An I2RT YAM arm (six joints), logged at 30 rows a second.
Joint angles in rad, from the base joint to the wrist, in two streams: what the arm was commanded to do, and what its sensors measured. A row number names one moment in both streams.
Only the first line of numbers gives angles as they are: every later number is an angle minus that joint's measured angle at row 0.
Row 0, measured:
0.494 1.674 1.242 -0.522 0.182 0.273
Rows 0 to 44, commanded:
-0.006 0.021 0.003 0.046 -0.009 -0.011
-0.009 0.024 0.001 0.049 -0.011 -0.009
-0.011 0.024 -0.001 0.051 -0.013 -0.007
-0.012 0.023 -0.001 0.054 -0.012 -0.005
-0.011 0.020 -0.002 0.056 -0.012 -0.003
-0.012 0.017 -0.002 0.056 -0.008 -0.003
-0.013 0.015 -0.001 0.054 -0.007 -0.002
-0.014 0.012 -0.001 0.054 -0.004 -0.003
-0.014 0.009 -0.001 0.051 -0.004 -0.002
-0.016 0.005 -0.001 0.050 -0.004 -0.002
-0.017 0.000 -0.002 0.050 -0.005 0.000
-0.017 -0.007 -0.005 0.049 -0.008 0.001
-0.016 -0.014 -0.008 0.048 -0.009 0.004
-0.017 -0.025 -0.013 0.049 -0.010 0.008
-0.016 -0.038 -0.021 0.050 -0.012 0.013
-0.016 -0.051 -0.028 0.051 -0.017 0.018
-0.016 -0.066 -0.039 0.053 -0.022 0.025
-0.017 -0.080 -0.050 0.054 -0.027 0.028
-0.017 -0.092 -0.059 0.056 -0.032 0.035
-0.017 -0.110 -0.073 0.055 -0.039 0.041
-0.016 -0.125 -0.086 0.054 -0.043 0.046
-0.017 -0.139 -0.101 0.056 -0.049 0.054
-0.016 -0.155 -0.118 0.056 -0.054 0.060
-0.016 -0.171 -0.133 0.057 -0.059 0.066
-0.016 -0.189 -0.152 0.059 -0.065 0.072
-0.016 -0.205 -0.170 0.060 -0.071 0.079
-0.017 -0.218 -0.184 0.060 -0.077 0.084
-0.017 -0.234 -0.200 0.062 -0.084 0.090
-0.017 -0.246 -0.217 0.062 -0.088 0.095
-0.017 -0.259 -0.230 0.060 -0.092 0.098
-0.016 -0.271 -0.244 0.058 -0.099 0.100
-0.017 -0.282 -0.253 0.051 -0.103 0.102
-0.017 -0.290 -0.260 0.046 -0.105 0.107
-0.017 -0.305 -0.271 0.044 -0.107 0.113
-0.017 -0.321 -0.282 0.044 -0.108 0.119
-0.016 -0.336 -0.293 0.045 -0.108 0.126
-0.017 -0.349 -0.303 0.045 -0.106 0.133
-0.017 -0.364 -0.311 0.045 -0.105 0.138
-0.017 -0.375 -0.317 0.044 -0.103 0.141
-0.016 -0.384 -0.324 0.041 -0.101 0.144
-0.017 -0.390 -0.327 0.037 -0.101 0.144
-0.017 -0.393 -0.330 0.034 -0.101 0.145
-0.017 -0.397 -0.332 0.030 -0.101 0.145
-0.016 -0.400 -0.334 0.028 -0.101 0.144
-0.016 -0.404 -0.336 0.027 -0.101 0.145
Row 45, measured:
-0.017 -0.393 -0.332 0.030 -0.096 0.130
